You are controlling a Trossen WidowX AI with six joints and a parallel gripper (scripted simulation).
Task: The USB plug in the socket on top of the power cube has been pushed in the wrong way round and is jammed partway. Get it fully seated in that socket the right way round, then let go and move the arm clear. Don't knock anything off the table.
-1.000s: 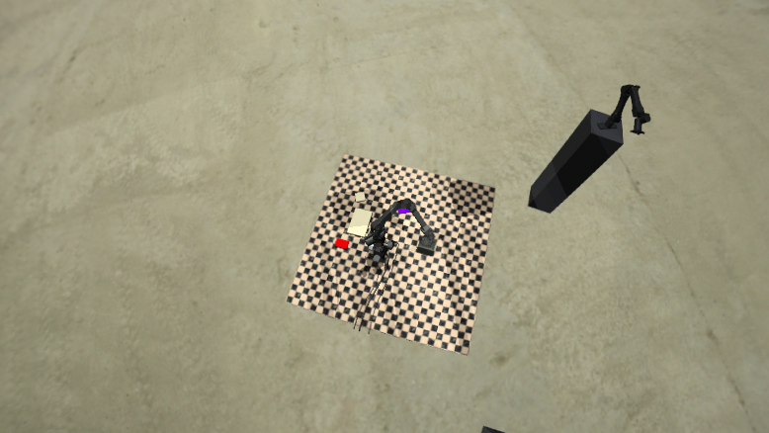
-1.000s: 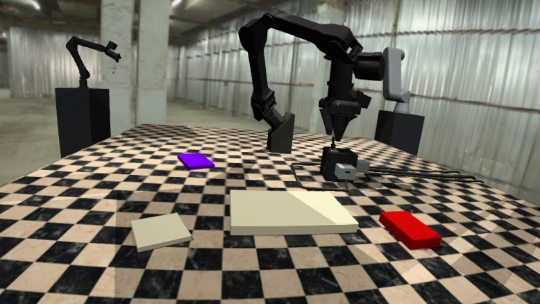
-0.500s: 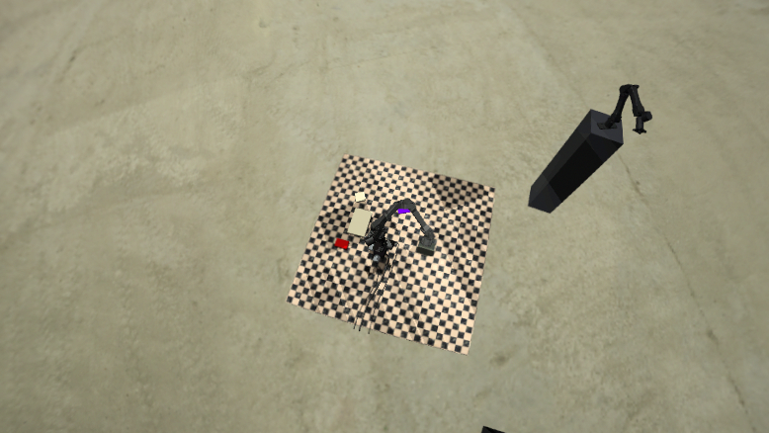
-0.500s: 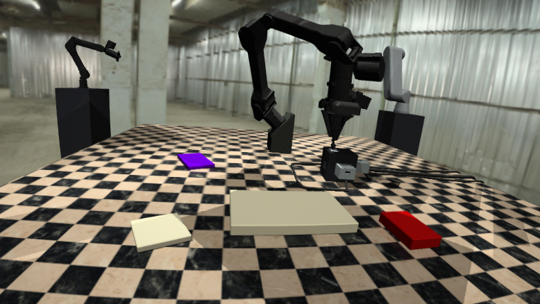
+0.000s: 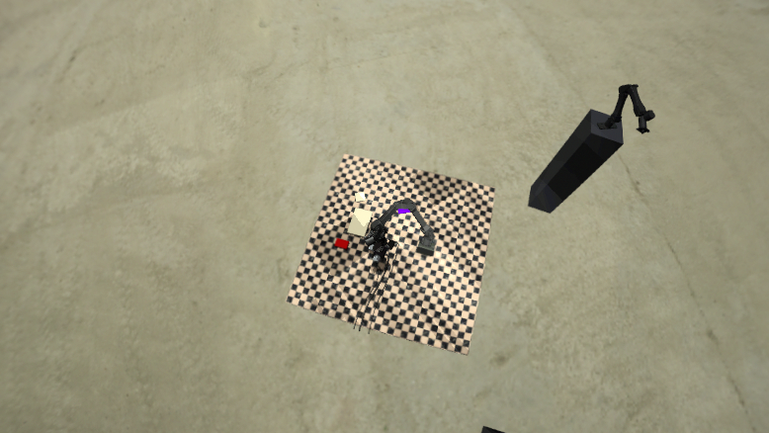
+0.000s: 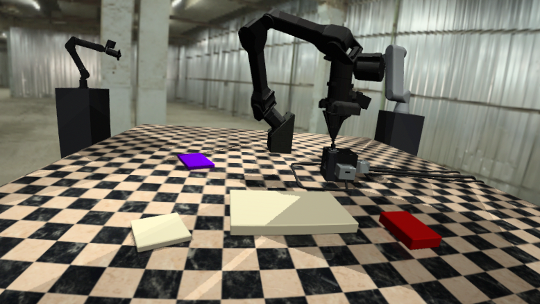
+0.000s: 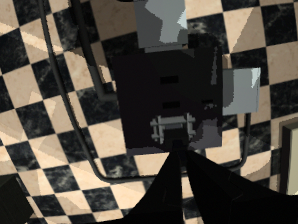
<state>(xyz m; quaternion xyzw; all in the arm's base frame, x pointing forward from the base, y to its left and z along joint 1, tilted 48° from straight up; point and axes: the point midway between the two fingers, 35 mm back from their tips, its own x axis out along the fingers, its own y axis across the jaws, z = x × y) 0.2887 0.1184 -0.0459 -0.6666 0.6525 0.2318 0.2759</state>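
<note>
Right now the usb plug is 2 cm below my gripper tip. Also, from my gripper tip: large cream slab: 23 cm ahead, 14 cm to the right, 10 cm below; then red block: 29 cm ahead, 10 cm below, 6 cm to the left; then purple tile: 37 cm to the right, 10 cm below, 6 cm behind.
</note>
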